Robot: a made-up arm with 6 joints.
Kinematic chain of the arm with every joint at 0, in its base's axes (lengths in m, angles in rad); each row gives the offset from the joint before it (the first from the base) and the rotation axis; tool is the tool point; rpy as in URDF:
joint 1: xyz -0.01 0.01 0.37 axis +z
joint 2: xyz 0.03 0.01 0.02 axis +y
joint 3: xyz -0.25 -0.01 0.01 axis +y
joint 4: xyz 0.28 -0.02 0.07 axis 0.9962 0 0.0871
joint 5: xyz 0.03 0.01 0 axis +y
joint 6: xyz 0.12 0 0.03 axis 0.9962 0 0.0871
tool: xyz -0.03 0.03 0 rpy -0.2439 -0.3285 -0.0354
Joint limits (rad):
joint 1: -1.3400..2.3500
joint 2: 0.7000..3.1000
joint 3: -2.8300..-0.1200
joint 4: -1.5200..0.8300
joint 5: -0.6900..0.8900
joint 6: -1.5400..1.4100
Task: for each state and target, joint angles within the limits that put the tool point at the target. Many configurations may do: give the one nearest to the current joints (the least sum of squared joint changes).
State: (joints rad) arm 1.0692 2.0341 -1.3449 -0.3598 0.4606 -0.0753
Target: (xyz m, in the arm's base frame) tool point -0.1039 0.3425 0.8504
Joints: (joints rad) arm 1.8012 1.3898 -1.7907 -0.2768 0.3146 -0.0366
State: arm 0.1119 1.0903 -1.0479 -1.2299 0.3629 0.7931
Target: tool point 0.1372 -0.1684 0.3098
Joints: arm -0.6874 1.3070 -0.2954 -1.3056 0.7312 0.7017
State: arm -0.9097 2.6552 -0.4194 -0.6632 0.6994 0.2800
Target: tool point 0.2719 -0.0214 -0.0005
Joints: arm -0.1460 3.0088 -1.3035 -0.5315 0.3544 0.3941
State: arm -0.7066 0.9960 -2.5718 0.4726 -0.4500 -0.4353
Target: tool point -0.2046 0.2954 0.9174
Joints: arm -0.9943 0.8106 -2.5504 0.3878 -0.6566 -0.3859
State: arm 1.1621 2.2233 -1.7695 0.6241 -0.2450 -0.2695
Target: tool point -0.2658 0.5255 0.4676
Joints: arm 2.0295 2.1768 -1.5787 0.5475 -0.1501 -0.2991
